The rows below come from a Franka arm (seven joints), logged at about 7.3 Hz.
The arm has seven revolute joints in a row. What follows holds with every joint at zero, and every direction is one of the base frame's.
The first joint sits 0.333 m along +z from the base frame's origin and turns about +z.
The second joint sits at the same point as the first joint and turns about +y.
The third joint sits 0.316 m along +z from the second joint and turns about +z.
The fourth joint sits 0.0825 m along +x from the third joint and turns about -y.
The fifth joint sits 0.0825 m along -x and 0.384 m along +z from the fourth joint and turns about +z.
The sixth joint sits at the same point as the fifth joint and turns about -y.
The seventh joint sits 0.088 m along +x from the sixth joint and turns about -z.
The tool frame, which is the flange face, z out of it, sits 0.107 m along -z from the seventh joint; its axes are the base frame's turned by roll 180, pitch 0 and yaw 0 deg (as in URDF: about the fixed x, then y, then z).
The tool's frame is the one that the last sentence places.
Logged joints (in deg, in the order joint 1, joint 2, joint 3, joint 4, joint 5, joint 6, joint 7), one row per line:
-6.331, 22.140, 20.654, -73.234, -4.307, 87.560, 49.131
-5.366, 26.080, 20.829, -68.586, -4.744, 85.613, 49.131
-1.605, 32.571, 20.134, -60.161, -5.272, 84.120, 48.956
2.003, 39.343, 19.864, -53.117, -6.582, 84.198, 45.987
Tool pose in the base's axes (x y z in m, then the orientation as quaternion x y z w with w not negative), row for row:
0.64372, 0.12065, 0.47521, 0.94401, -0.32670, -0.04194, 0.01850
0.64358, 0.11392, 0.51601, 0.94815, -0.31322, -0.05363, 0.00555
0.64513, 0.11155, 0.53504, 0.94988, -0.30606, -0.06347, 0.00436
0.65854, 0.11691, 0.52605, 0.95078, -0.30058, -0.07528, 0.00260
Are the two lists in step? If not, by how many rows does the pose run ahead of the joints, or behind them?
The pose runs 2 rows behind the joints: the pose in row i belongs to the joints in row i - 2.
